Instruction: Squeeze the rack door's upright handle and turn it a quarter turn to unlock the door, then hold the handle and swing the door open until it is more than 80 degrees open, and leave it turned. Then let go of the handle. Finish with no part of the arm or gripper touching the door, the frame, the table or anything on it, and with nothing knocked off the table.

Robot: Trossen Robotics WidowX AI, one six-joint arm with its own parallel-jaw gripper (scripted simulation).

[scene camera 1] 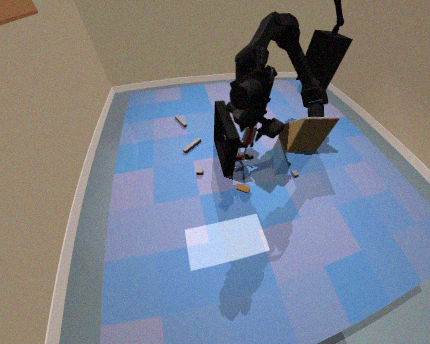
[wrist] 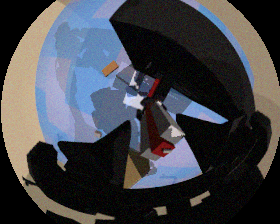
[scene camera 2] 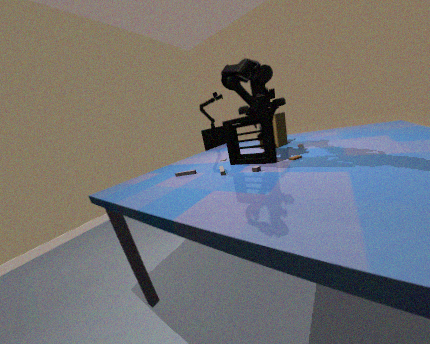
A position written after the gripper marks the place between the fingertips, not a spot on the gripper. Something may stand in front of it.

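Note:
The gripper is visible in scene camera 1 (scene camera 1: 248, 136) and in the wrist view (wrist: 153, 120); it is open and holds nothing. A black rack (wrist: 192, 41) is visible as well.

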